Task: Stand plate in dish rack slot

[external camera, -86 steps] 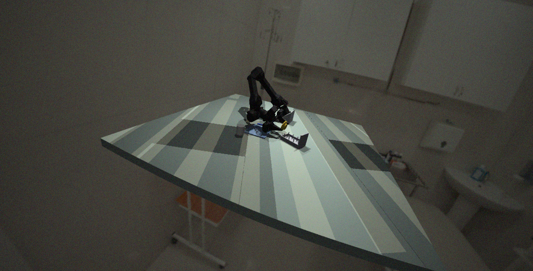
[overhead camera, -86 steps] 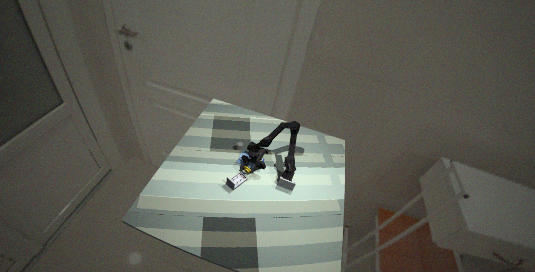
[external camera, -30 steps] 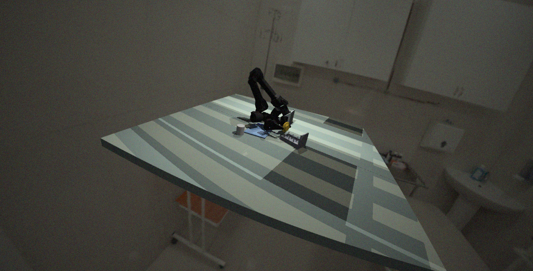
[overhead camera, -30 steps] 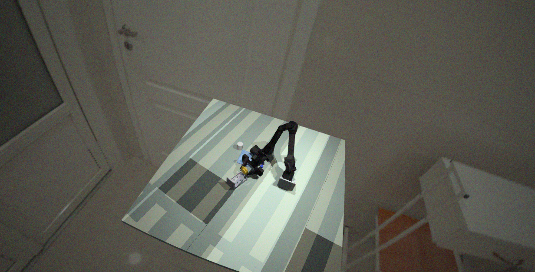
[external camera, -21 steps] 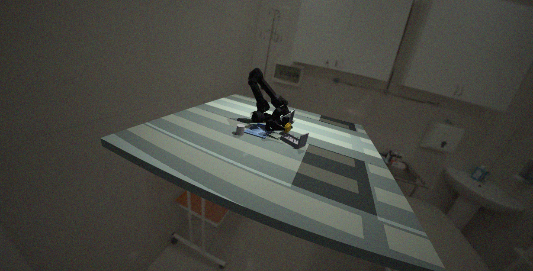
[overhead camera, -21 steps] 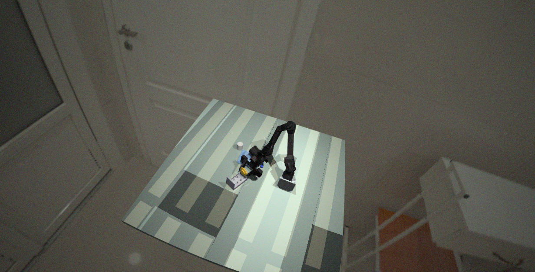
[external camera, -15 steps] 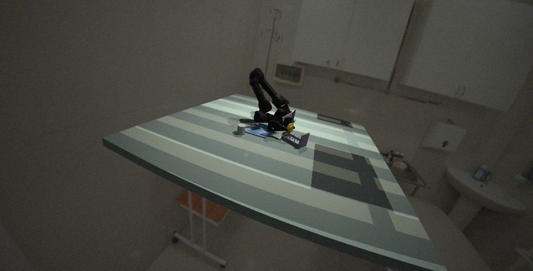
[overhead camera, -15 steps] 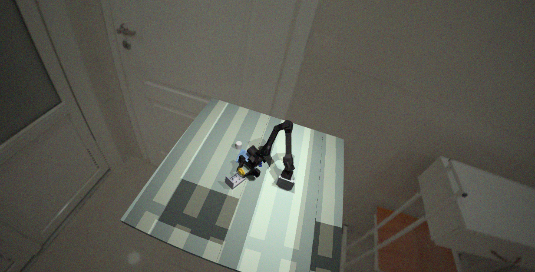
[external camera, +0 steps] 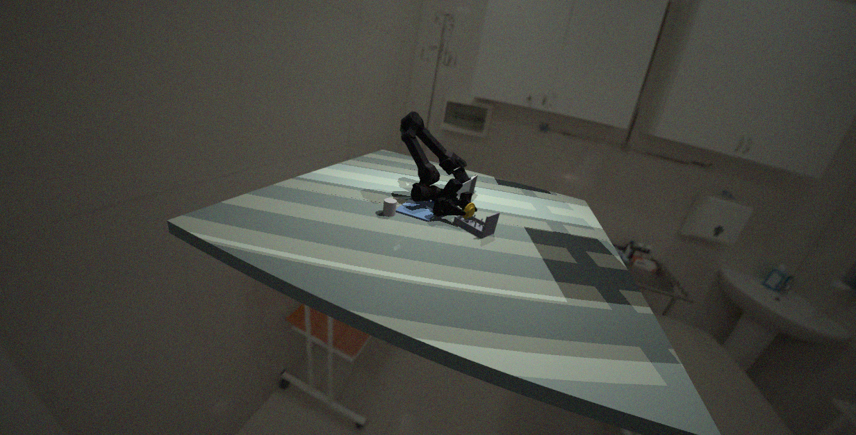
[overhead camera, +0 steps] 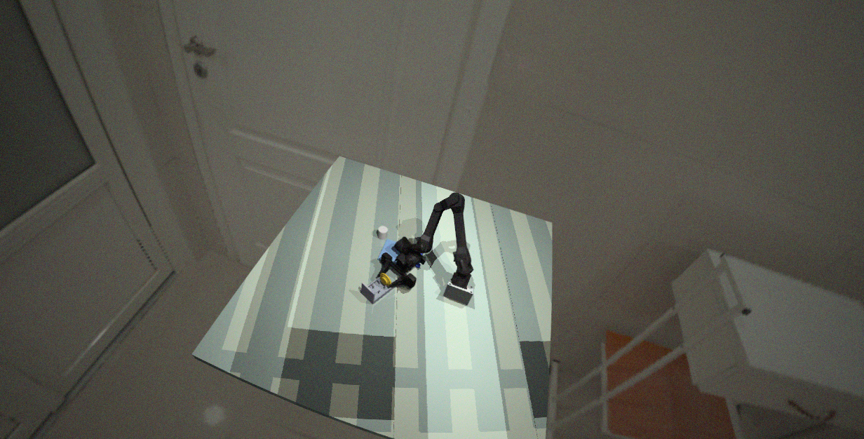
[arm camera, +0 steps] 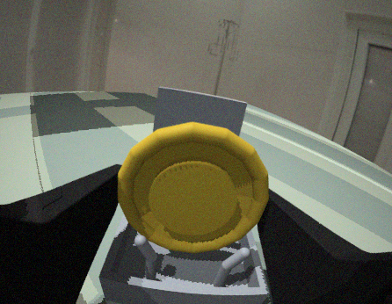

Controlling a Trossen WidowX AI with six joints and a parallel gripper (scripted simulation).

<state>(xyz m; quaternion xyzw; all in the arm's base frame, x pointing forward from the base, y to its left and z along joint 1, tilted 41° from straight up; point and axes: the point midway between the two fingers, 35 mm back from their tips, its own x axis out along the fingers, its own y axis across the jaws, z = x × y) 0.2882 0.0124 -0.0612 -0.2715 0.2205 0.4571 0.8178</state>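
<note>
The dark dish rack lies 1 cm ahead of my gripper tip, 2 cm to the left of it and 3 cm below it. Also, from my gripper tip: yellow plate 1 cm to the right; blue spoon 12 cm behind, 18 cm to the right, 5 cm below; grey cup 9 cm ahead, 27 cm to the right, 2 cm below.
</note>
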